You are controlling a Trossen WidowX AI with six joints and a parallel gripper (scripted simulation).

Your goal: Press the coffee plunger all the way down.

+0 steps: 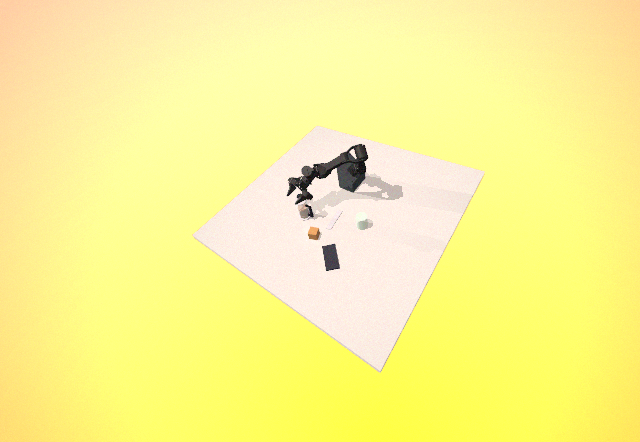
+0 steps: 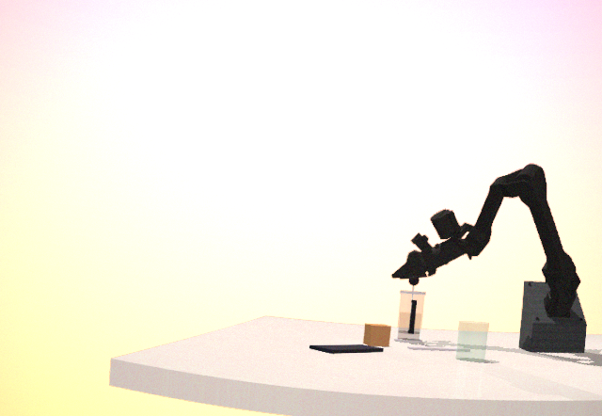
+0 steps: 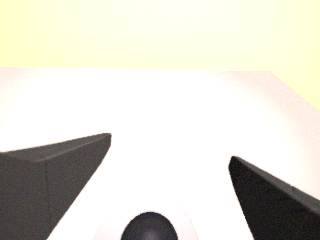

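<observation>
Now: the coffee press 90 mm below my gripper tip, 50 mm behind it and 30 mm to the left of it. The rest, counted from my gripper tip: flat dark slab 330 mm to the left, 170 mm below, 100 mm ahead; then pale green translucent cup 350 mm to the left, 160 mm behind, 130 mm below.
</observation>
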